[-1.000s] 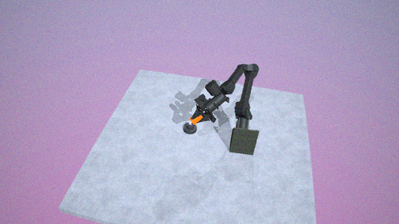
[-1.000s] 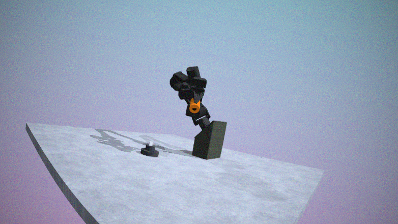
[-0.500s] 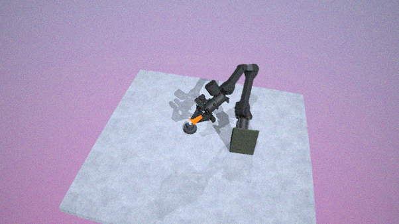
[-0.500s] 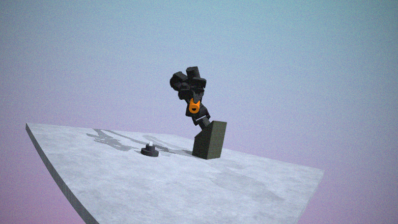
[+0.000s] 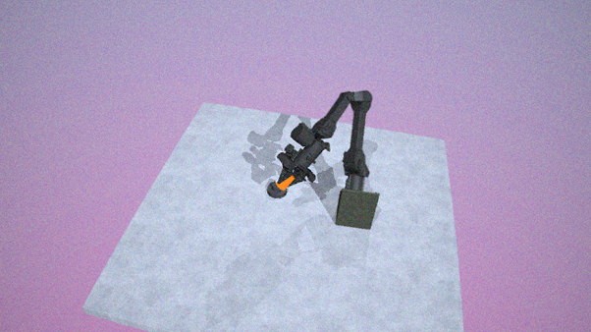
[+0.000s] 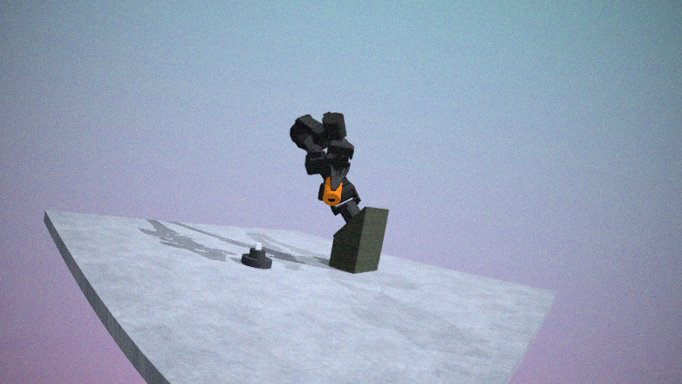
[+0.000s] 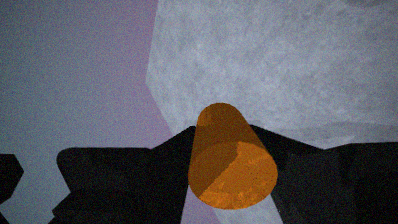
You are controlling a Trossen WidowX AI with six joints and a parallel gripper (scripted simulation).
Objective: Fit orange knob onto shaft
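The orange knob lies 2 cm behind my gripper tip, 2 cm to the right of it and 2 cm above it. Round my gripper tip: round pedestal 3 cm ahead, 18 cm to the right, 18 cm below.
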